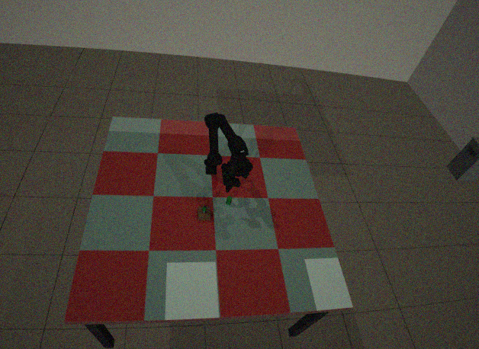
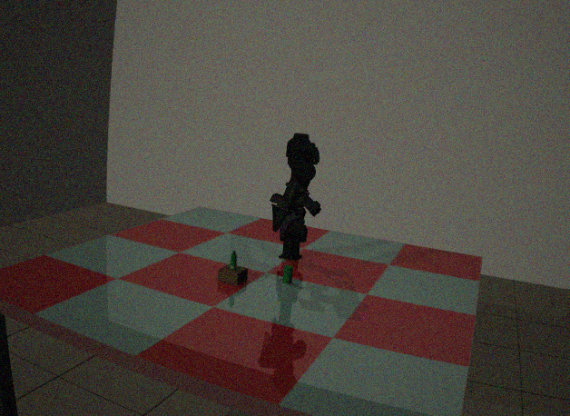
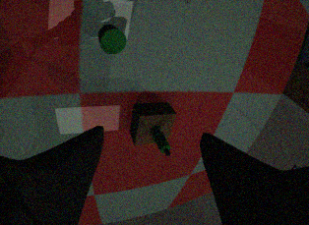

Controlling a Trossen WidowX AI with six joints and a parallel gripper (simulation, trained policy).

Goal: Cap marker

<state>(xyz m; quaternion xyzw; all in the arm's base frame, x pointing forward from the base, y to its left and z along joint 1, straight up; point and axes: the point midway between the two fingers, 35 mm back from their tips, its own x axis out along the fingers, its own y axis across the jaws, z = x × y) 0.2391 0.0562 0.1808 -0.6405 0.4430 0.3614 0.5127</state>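
Right now my gripper tip is 1 cm past the green cap, 4 cm to the right of it and 12 cm above it. Also, from my gripper tip: brown holder block 7 cm ahead, 10 cm to the right, 13 cm below; then green marker 7 cm ahead, 10 cm to the right, 8 cm below.
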